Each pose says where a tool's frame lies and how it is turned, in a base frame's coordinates. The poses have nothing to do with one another.
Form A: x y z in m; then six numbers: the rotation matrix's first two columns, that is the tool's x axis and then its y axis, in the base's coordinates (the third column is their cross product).
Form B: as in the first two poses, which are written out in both.
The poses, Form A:
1: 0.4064 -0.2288 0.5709 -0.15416 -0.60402 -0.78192 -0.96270 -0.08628 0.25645
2: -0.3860 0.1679 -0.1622 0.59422 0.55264 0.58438 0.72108 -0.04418 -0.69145
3: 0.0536 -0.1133 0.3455 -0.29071 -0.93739 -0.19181 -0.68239 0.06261 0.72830
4: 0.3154 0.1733 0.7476 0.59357 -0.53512 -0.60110 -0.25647 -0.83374 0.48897
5: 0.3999 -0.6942 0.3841 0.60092 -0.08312 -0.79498 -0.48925 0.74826 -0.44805
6: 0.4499 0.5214 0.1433 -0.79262 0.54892 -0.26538 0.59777 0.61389 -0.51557
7: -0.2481 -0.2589 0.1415 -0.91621 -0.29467 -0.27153 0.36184 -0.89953 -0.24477
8: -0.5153 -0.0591 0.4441 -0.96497 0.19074 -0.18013 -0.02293 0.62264 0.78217
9: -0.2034 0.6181 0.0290 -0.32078 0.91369 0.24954 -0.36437 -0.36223 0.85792
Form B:
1:
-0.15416 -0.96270 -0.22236 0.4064
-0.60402 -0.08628 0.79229 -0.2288
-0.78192 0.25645 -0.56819 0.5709
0 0 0 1

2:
0.59422 0.72108 -0.35631 -0.3860
0.55264 -0.04418 0.83226 0.1679
0.58438 -0.69145 -0.42475 -0.1622
0 0 0 1

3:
-0.29071 -0.68239 -0.67069 0.0536
-0.93739 0.06261 0.34261 -0.1133
-0.19181 0.72830 -0.65787 0.3455
0 0 0 1

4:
0.59357 -0.25647 -0.76282 0.3154
-0.53512 -0.83374 -0.13607 0.1733
-0.60110 0.48897 -0.63213 0.7476
0 0 0 1

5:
0.60092 -0.48925 0.63209 0.3999
-0.08312 0.74826 0.65819 -0.6942
-0.79498 -0.44805 0.40898 0.3841
0 0 0 1

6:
-0.79262 0.59777 -0.12009 0.4499
0.54892 0.61389 -0.56729 0.5214
-0.26538 -0.51557 -0.81471 0.1433
0 0 0 1

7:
-0.91621 0.36184 -0.17212 -0.2481
-0.29467 -0.89953 -0.32251 -0.2589
-0.27153 -0.24477 0.93078 0.1415
0 0 0 1

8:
-0.96497 -0.02293 0.26135 -0.5153
0.19074 0.62264 0.75890 -0.0591
-0.18013 0.78217 -0.59646 0.4441
0 0 0 1

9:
-0.32078 -0.36437 0.87426 -0.2034
0.91369 -0.36223 0.18428 0.6181
0.24954 0.85792 0.44912 0.0290
0 0 0 1

